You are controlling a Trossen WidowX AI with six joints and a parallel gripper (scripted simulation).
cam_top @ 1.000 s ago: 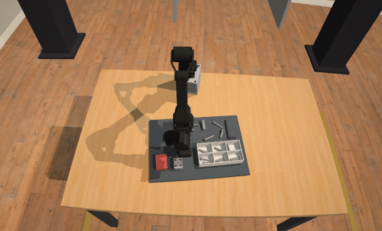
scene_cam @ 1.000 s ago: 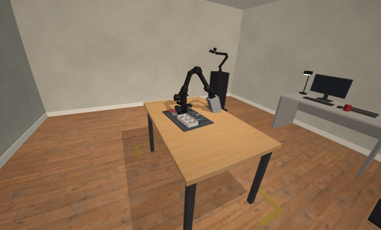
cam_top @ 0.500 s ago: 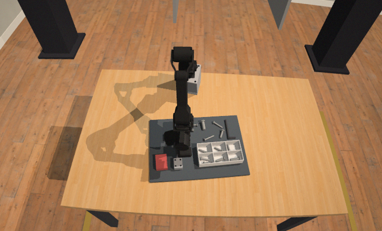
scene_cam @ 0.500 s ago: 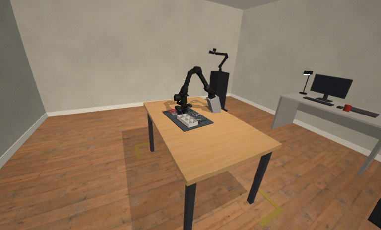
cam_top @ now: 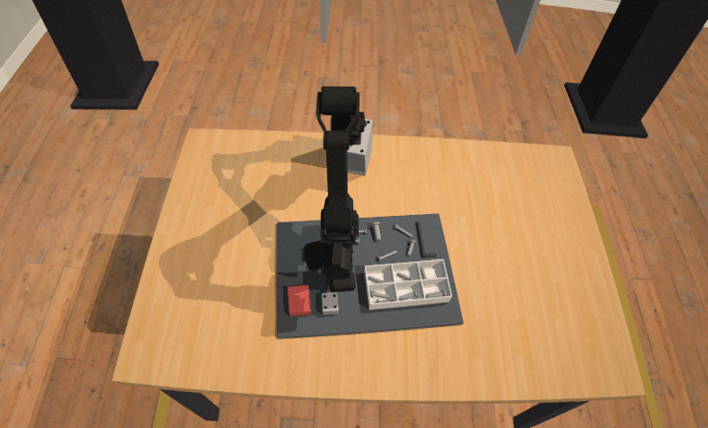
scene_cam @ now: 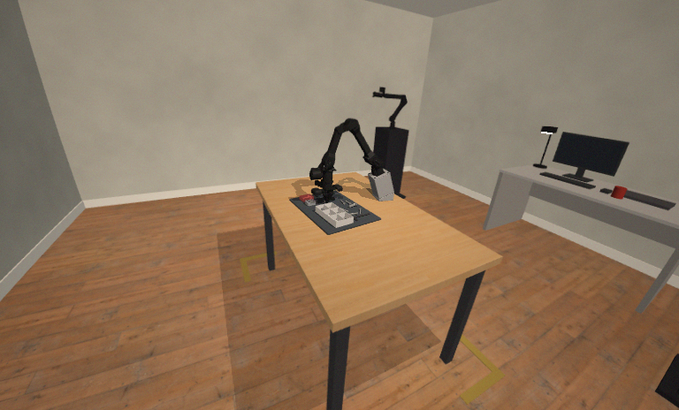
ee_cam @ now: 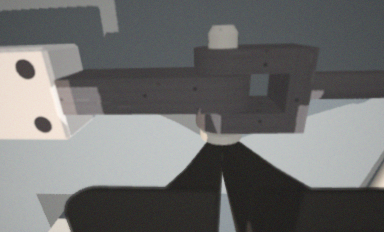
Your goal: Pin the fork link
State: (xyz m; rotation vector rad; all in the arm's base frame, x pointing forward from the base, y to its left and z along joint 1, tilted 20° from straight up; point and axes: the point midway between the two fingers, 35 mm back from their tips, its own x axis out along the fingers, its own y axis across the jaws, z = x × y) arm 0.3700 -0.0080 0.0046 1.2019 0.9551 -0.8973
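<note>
Right now the dark eye plate bar is 3 cm to the right of my hand, 3 cm below it and 2 cm ahead of it. From my hand the other things lie so: pale pin (3 cm to the right, 3 cm below); then light grey block (10 cm ahead, 2 cm to the right, 2 cm below); then red block (10 cm to the right, 9 cm ahead, 3 cm below).
</note>
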